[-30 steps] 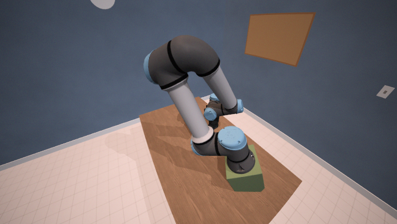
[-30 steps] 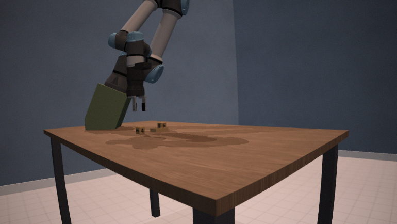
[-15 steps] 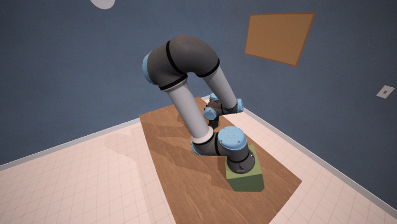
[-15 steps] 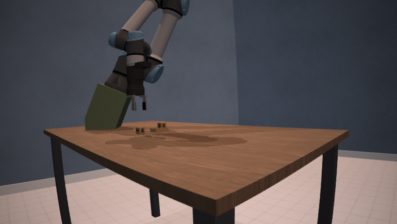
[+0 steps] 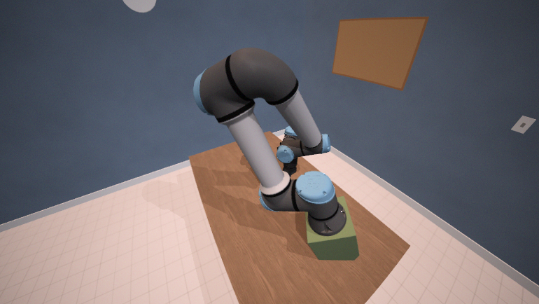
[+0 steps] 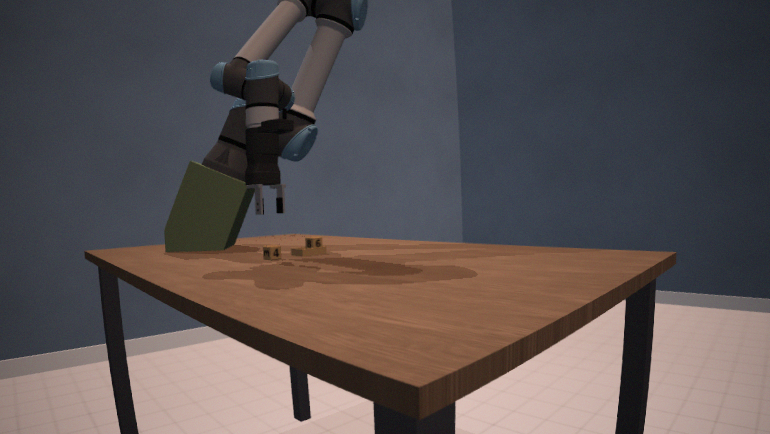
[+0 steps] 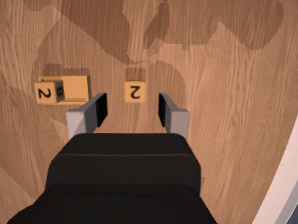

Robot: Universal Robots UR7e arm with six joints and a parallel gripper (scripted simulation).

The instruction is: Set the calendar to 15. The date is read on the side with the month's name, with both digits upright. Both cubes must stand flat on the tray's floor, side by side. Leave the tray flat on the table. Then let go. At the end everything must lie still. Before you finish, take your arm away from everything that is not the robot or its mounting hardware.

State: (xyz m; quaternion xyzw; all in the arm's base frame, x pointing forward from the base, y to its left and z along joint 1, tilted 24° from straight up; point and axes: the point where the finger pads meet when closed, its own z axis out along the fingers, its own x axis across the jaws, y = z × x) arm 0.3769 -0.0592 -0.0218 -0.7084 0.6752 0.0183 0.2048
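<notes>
Now: the wooden cube 10 cm below my hand. From my hand the other things lie so: wooden tray: 11 cm to the left, 11 cm below, 1 cm behind.
</notes>
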